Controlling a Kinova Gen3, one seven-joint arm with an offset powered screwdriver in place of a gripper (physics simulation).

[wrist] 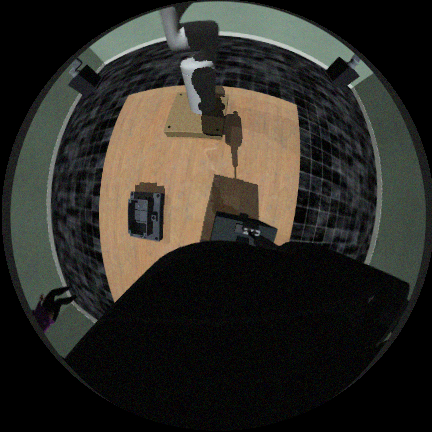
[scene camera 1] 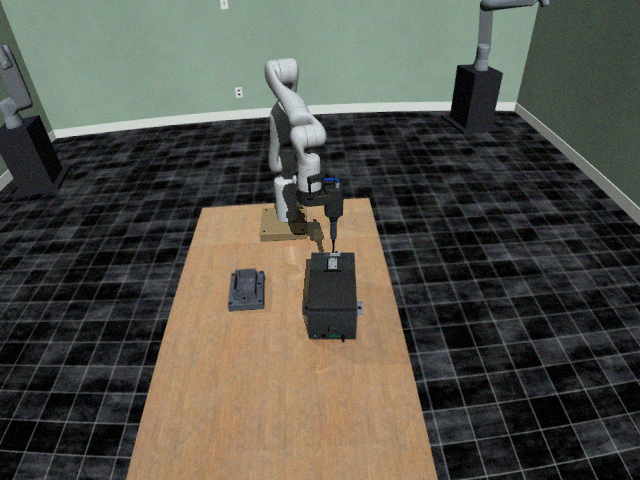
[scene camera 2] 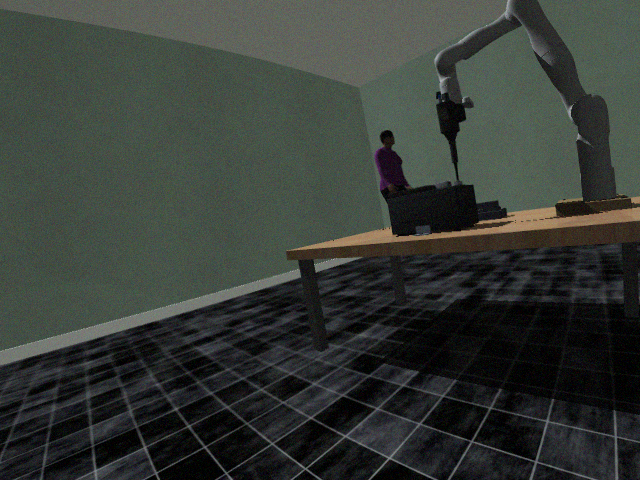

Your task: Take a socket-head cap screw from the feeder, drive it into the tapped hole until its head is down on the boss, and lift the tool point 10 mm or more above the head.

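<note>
My screwdriver [scene camera 1: 333,251] [scene camera 2: 457,179] points down, with its thin bit at the light metal pick-up part on the near-arm end of the feeder's top. The feeder [scene camera 1: 330,294] [scene camera 2: 434,210] [wrist: 225,227] is a large black box on the table. In the wrist view the tool's dark body covers much of the feeder. Whether the bit touches or carries a screw is too small to tell. The dark grey fixture [scene camera 1: 246,298] [scene camera 2: 490,210] [wrist: 158,215] lies flat on the table, apart from the feeder. Its boss and tapped hole cannot be made out clearly.
The wooden table [scene camera 1: 279,403] [scene camera 2: 361,242] [wrist: 120,165] carries the arm's base plate [scene camera 1: 273,231] [scene camera 2: 568,208] [wrist: 180,120]. A small light tab [scene camera 1: 360,308] [scene camera 2: 422,229] sticks out at the feeder's side. A person [scene camera 2: 389,165] [wrist: 46,316] in purple stands beyond the table.
</note>
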